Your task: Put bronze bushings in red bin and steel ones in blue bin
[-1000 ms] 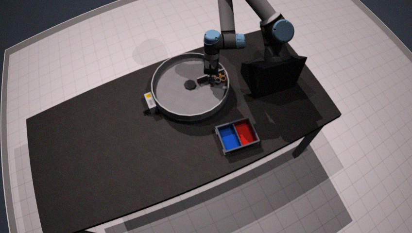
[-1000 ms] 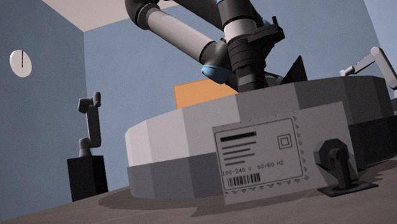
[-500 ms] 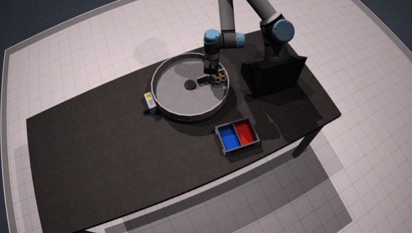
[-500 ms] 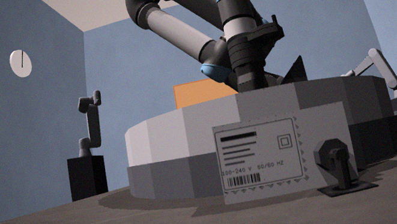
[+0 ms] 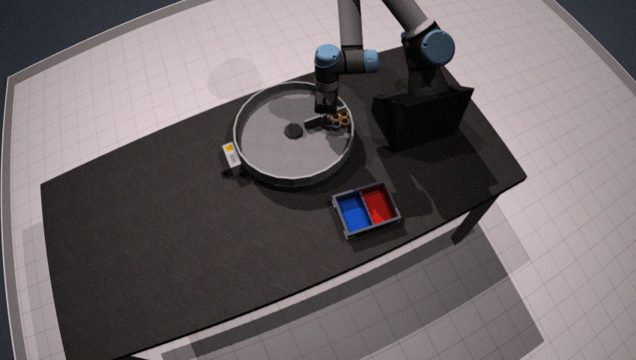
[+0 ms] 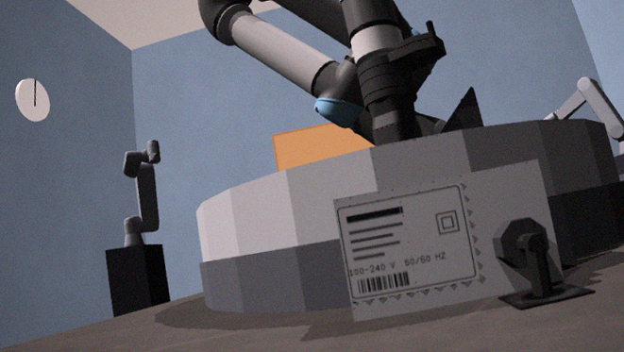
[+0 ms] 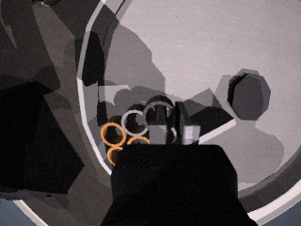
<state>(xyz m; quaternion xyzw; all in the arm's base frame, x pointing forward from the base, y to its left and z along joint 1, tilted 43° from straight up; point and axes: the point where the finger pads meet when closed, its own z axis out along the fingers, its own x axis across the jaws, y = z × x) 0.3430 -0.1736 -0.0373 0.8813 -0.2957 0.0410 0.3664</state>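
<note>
Right now my hand is 20 mm short of the red bin, 320 mm to the right of it and 70 mm above it. Round my hand: grey turntable: 100 mm ahead, 50 mm to the right, 50 mm below.
</note>
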